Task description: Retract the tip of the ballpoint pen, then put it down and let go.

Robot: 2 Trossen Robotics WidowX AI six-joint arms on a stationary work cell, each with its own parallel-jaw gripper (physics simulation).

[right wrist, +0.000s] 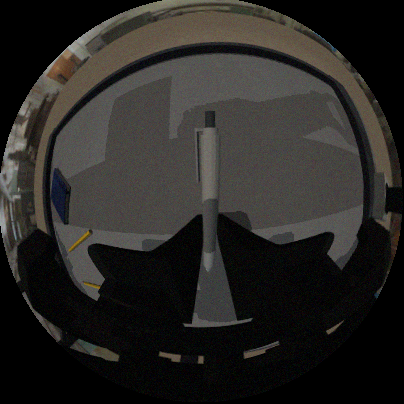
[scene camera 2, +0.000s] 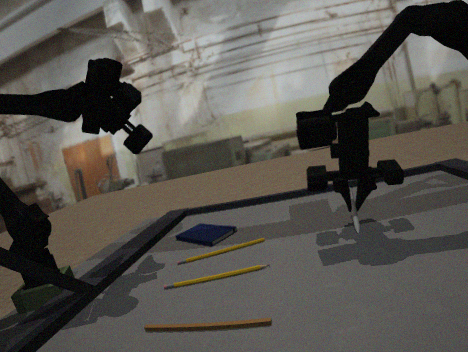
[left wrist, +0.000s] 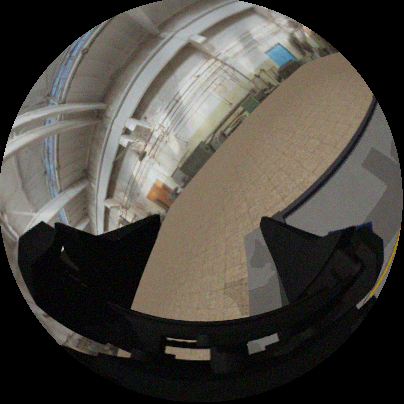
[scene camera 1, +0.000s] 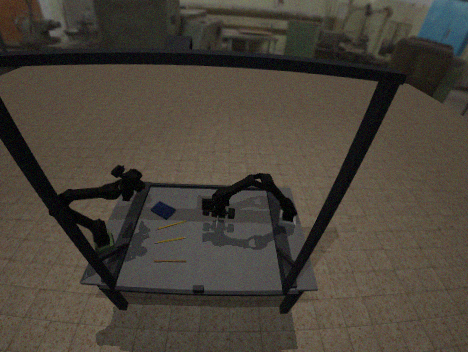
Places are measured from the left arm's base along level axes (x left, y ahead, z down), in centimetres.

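Where they show: left gripper, fingertip midpoint: [scene camera 2: 127, 124] [left wrist: 211, 221]; right gripper, fingertip midpoint: [right wrist: 208, 219] [scene camera 2: 353, 210] [scene camera 1: 217, 217]; left arm's base, link origin: [scene camera 1: 103, 241]; right arm's base, link origin: [scene camera 1: 287, 217].
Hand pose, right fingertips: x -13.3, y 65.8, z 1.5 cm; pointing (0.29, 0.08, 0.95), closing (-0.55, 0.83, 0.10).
Each offset is from my right fingertips to the top centre of the thing. Level surfaces: height alone.
The white and grey ballpoint pen [scene camera 2: 356, 225] [right wrist: 210, 165] is held at its grey grip between the fingertips of my right gripper [scene camera 1: 218, 215] [scene camera 2: 354, 206] [right wrist: 208, 219], which is shut on it low over the table. In the right wrist view the dark push button and clip point up the picture, and the pale tip end lies between the fingers. I cannot tell whether the writing point is out, or whether the pen touches the table. My left gripper [scene camera 1: 125, 184] [scene camera 2: 112, 106] [left wrist: 211, 221] is open and empty, high at the left.
The table @[dz +2.5 cm] [scene camera 1: 230, 270] [scene camera 2: 310, 310] bears a dark blue book @[dx +23.0, dy -27.7, dz +1.3 cm] [scene camera 1: 163, 210] [scene camera 2: 206, 234] [right wrist: 61, 196] and two yellow pencils @[dx +9.3, dy -27.4, dz +1.8 cm] [scene camera 1: 171, 225] @[dx -0.7, dy -31.2, dz +1.6 cm] [scene camera 2: 220, 276] left of the right gripper. An orange-brown stick @[dx -12.9, dy -36.3, dz +1.8 cm] [scene camera 1: 170, 261] [scene camera 2: 207, 325] lies nearer the front. Dark frame posts [scene camera 1: 345, 180] stand around the table.
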